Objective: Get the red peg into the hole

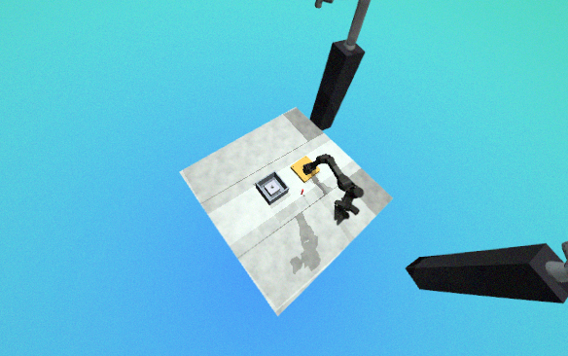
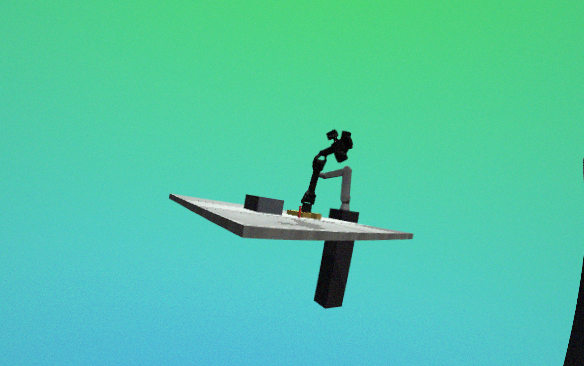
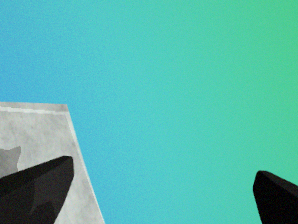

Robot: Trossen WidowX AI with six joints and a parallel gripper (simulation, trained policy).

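The red peg is 70 mm behind my gripper tip, 350 mm to the right of it and 390 mm below it. From my gripper tip the other things lie so: box: 140 mm ahead, 480 mm to the right, 410 mm below.
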